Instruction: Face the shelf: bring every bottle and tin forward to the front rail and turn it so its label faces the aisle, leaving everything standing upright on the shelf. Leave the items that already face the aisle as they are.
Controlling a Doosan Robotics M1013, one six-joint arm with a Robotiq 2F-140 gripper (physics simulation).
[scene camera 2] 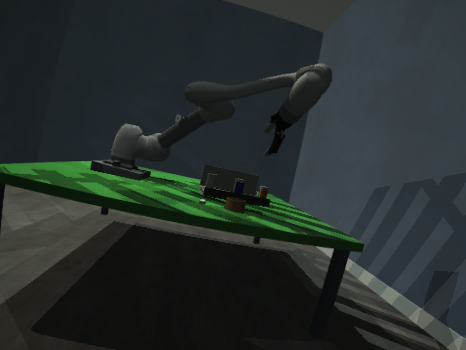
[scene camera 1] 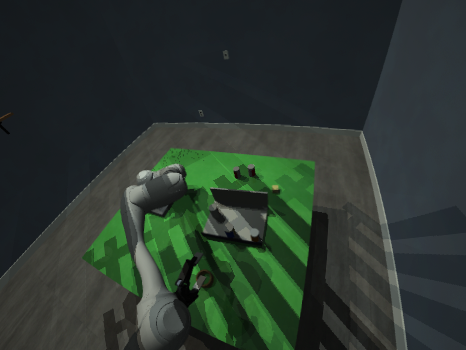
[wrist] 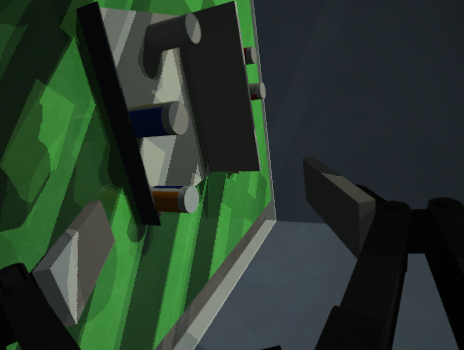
Note:
My gripper [scene camera 1: 201,265] is open and holds nothing. Also in view: a grey shelf tray [wrist: 147,77] and a dark front rail [wrist: 94,31].
My gripper also shows in the wrist view [wrist: 207,200].

